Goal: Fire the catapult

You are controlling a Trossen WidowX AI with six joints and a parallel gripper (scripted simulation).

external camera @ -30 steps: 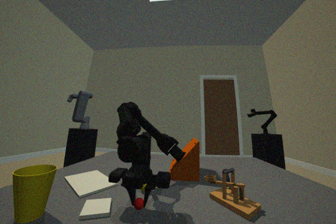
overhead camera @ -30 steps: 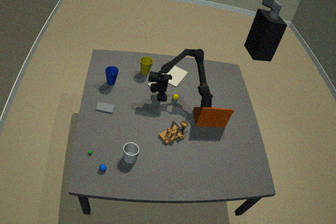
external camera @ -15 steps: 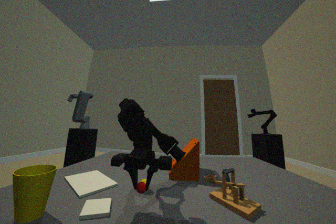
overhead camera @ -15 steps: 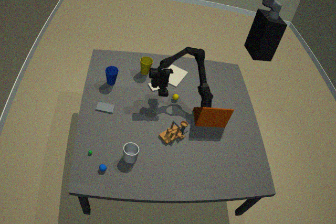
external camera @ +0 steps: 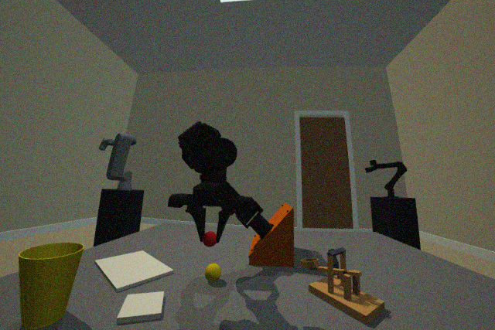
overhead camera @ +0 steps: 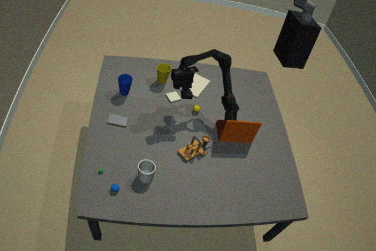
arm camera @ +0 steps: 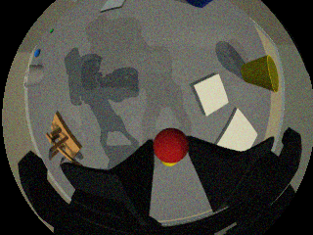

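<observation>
The wooden catapult is 50 mm behind my gripper tip, 300 mm to the left of it and 80 mm below it. Also, from my gripper tip: yellow ball: 100 mm behind, 110 mm below; yellow cup: 80 mm ahead, 290 mm to the right, 100 mm below; red ball: 10 mm above.
</observation>
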